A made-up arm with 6 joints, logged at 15 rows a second.
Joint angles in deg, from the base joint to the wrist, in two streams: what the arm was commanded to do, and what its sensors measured. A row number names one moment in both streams.
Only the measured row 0 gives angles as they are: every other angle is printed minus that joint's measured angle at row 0.
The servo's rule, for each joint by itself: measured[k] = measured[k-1] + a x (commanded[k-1-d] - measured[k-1]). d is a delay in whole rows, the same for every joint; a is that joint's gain. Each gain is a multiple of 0.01, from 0.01 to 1. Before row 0 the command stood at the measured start. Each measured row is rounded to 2 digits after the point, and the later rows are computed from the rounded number. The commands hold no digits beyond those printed.
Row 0, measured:
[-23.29, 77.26, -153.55, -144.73, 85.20, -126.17]
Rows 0 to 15, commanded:
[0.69, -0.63, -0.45, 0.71, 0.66, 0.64]
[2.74, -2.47, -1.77, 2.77, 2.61, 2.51]
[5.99, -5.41, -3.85, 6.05, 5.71, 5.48]
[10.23, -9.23, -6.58, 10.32, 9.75, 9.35]
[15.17, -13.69, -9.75, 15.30, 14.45, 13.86]
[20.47, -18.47, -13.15, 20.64, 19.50, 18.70]
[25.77, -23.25, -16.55, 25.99, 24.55, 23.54]
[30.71, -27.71, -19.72, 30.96, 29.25, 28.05]
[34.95, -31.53, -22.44, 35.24, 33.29, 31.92]
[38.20, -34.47, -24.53, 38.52, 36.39, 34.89]
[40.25, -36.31, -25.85, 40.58, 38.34, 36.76]
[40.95, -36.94, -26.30, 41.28, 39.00, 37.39]
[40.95, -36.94, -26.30, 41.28, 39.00, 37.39]
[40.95, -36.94, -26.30, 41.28, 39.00, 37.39]
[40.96, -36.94, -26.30, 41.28, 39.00, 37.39]
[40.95, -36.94, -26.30, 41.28, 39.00, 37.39]
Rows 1 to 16, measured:
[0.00, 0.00, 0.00, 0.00, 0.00, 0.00]
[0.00, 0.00, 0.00, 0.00, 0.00, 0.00]
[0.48, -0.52, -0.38, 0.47, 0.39, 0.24]
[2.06, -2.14, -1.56, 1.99, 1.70, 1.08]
[4.81, -4.85, -3.51, 4.67, 4.07, 2.71]
[8.60, -8.49, -6.12, 8.40, 7.42, 5.17]
[13.20, -12.81, -9.21, 12.95, 11.57, 8.39]
[18.29, -17.51, -12.56, 18.03, 16.25, 12.20]
[23.53, -22.27, -15.95, 23.28, 21.15, 16.40]
[28.56, -26.79, -19.15, 28.35, 25.93, 20.71]
[33.03, -30.72, -21.95, 32.90, 30.27, 24.86]
[36.65, -33.83, -24.14, 36.61, 33.88, 28.57]
[39.17, -35.89, -25.59, 39.23, 36.51, 31.60]
[40.42, -36.76, -26.19, 40.58, 37.98, 33.74]
[40.79, -36.91, -26.28, 41.04, 38.58, 35.09]
[40.90, -36.93, -26.30, 41.20, 38.83, 35.94]
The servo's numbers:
d 2
a 0.70 0.83 0.85 0.66 0.59 0.37

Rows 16 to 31, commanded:
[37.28, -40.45, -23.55, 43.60, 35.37, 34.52]
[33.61, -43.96, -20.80, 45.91, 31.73, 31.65]
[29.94, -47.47, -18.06, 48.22, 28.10, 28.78]
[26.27, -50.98, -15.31, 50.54, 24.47, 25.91]
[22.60, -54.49, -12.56, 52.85, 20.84, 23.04]
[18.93, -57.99, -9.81, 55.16, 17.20, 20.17]
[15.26, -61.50, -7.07, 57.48, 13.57, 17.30]
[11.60, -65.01, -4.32, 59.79, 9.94, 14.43]
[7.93, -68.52, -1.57, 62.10, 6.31, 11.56]
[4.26, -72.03, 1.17, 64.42, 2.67, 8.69]
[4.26, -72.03, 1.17, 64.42, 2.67, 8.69]
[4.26, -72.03, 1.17, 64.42, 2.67, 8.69]
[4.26, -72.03, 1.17, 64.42, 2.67, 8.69]
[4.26, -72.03, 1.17, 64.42, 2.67, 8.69]
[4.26, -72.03, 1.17, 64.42, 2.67, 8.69]
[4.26, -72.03, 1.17, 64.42, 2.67, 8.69]
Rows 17 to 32, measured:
[40.94, -36.94, -26.30, 41.25, 38.93, 36.48]
[40.95, -36.94, -26.30, 41.27, 38.97, 36.82]
[38.38, -39.85, -23.96, 42.81, 36.85, 35.97]
[35.04, -43.26, -21.27, 44.86, 33.83, 34.37]
[31.47, -46.75, -18.54, 47.08, 30.45, 32.30]
[27.83, -50.26, -15.79, 49.36, 26.92, 29.94]
[24.17, -53.77, -13.04, 51.66, 23.33, 27.39]
[20.50, -57.27, -10.29, 53.97, 19.71, 24.72]
[16.83, -60.78, -7.55, 56.29, 16.09, 21.97]
[13.17, -64.29, -4.80, 58.60, 12.46, 19.18]
[9.50, -67.80, -2.05, 60.91, 8.83, 16.36]
[5.83, -71.31, 0.69, 63.23, 5.20, 13.52]
[4.73, -71.91, 1.10, 64.02, 3.71, 11.73]
[4.40, -72.01, 1.16, 64.28, 3.10, 10.61]
[4.30, -72.03, 1.17, 64.37, 2.85, 9.90]
[4.27, -72.03, 1.17, 64.40, 2.74, 9.45]

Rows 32 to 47, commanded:
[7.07, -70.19, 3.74, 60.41, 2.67, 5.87]
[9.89, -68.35, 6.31, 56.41, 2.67, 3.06]
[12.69, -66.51, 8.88, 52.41, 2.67, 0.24]
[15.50, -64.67, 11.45, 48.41, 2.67, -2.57]
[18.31, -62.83, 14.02, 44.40, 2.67, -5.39]
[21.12, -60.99, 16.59, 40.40, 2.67, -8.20]
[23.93, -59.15, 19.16, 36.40, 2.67, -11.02]
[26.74, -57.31, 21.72, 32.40, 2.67, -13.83]
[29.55, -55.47, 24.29, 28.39, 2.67, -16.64]
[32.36, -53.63, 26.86, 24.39, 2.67, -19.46]
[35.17, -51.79, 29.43, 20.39, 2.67, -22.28]
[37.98, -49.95, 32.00, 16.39, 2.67, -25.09]
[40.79, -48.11, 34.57, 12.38, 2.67, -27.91]
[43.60, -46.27, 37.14, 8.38, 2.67, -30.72]
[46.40, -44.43, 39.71, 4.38, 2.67, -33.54]
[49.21, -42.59, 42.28, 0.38, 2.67, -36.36]
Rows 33 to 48, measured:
[4.26, -72.03, 1.17, 64.41, 2.70, 9.17]
[4.26, -72.03, 1.17, 64.42, 2.68, 8.99]
[6.23, -70.50, 3.35, 61.77, 2.67, 7.84]
[8.79, -68.72, 5.87, 58.23, 2.67, 6.07]
[11.52, -66.89, 8.43, 54.39, 2.67, 3.91]
[14.31, -65.05, 11.00, 50.44, 2.67, 1.51]
[17.11, -63.21, 13.57, 46.45, 2.67, -1.04]
[19.92, -61.37, 16.14, 42.46, 2.67, -3.69]
[22.73, -59.53, 18.71, 38.46, 2.67, -6.40]
[25.54, -57.69, 21.27, 34.46, 2.67, -9.15]
[28.35, -55.85, 23.84, 30.45, 2.67, -11.92]
[31.16, -54.01, 26.41, 26.45, 2.67, -14.71]
[33.97, -52.17, 28.98, 22.45, 2.67, -17.51]
[36.78, -50.33, 31.55, 18.45, 2.67, -20.31]
[39.59, -48.49, 34.12, 14.44, 2.67, -23.12]
[42.40, -46.65, 36.69, 10.44, 2.67, -25.93]

